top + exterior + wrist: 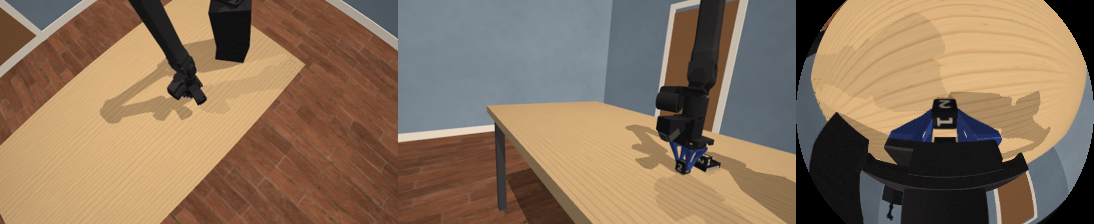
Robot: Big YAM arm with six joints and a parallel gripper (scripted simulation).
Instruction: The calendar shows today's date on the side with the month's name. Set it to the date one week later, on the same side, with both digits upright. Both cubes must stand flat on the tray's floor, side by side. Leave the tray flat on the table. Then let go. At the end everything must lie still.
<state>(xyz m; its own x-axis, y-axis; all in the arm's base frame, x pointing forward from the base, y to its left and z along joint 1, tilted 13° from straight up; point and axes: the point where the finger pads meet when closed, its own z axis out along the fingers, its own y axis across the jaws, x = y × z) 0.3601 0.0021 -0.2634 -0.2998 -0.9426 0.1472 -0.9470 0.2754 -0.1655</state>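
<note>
My hand is right at the black date cube. Also, from my hand: black tray 10 cm to the right, 3 cm behind, 1 cm below; then black cube 9 cm to the right, 3 cm behind.
</note>
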